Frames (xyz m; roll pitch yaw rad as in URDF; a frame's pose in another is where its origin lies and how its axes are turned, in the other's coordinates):
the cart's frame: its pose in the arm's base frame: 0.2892 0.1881 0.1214 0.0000 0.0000 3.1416
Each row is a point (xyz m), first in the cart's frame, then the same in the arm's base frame.
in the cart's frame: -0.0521 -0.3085 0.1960
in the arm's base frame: 0.3413 0.4966 0.3174
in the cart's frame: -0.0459 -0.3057 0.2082
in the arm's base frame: 0.3351 0.4938 0.3296
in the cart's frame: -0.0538 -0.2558 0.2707
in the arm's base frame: 0.3430 0.4439 0.3921
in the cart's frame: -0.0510 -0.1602 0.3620
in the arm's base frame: 0.3402 0.3483 0.4834
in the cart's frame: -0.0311 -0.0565 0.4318
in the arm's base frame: 0.3203 0.2446 0.5532
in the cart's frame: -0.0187 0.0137 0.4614
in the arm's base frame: 0.3079 0.1744 0.5828
